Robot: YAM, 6 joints.
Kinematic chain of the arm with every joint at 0, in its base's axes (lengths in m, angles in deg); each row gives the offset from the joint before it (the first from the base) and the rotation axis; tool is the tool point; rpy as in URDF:
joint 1: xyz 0 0 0.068 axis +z
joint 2: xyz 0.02 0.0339 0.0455 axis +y
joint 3: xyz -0.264 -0.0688 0 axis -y
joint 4: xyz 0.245 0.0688 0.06 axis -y
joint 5: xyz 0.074 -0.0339 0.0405 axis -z
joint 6: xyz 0.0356 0 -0.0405 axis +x
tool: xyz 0 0 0 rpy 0 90 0
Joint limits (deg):
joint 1: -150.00..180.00
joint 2: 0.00..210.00
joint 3: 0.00..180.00
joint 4: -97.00..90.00
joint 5: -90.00..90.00
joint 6: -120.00..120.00
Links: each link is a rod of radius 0.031 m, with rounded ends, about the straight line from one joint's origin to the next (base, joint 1, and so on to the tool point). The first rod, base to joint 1, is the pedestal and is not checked.
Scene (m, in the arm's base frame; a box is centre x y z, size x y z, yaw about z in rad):
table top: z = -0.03
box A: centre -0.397 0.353 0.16 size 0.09 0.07 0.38 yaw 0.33
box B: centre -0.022 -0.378 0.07 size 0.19 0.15 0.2 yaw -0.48
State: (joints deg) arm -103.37 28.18 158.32 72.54 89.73 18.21
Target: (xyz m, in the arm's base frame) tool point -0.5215 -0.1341 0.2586
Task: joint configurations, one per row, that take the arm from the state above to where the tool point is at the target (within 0.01 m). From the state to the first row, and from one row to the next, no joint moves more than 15 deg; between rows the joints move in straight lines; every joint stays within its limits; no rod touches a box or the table.
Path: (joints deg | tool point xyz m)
1: -89.10 28.00 149.52 76.15 88.82 25.05 | -0.0429 0.4629 0.3922
2: -74.82 27.82 140.73 79.77 87.92 31.90 | -0.1489 0.4130 0.4225
3: -60.55 27.64 131.93 83.38 87.01 38.74 | -0.2314 0.3375 0.4485
4: -46.27 27.45 123.13 87.00 86.10 45.59 | -0.2846 0.2461 0.4695
5: -32.04 24.90 132.52 80.13 85.12 38.74 | -0.3809 0.1965 0.4296
6: -17.80 22.34 141.90 73.26 84.14 31.90 | -0.4611 0.1109 0.3801
7: -3.57 19.78 151.29 66.39 83.16 25.05 | -0.5114 -0.0035 0.3225
8: 10.67 17.22 160.68 59.52 82.18 18.21 | -0.5215 -0.1341 0.2585

